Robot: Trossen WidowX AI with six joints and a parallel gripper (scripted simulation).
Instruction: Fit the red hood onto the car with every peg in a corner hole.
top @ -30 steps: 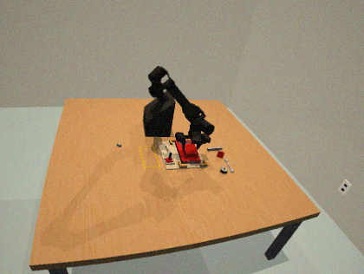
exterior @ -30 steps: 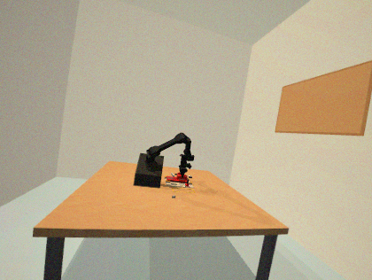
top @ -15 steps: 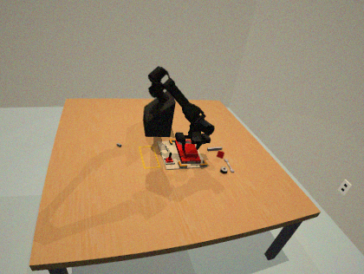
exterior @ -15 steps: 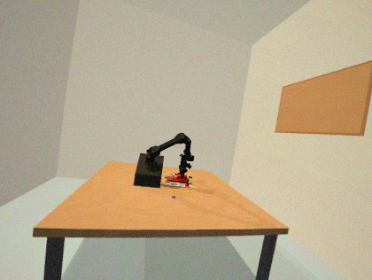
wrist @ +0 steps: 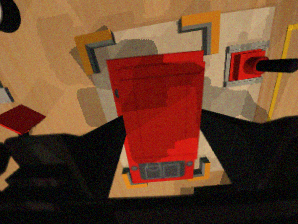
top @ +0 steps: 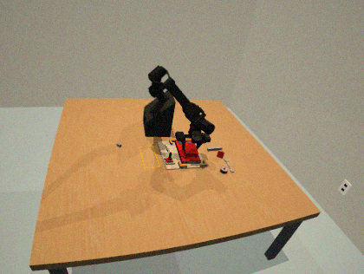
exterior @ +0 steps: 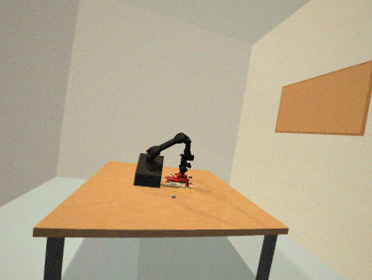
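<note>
Now: gripper tip 10 mm below the red hood. Also, from my gripper tip: wheel: 130 mm ahead, 170 mm to the left, 40 mm below; then grey bar: 70 mm behind, 190 mm to the left, 40 mm below.
</note>
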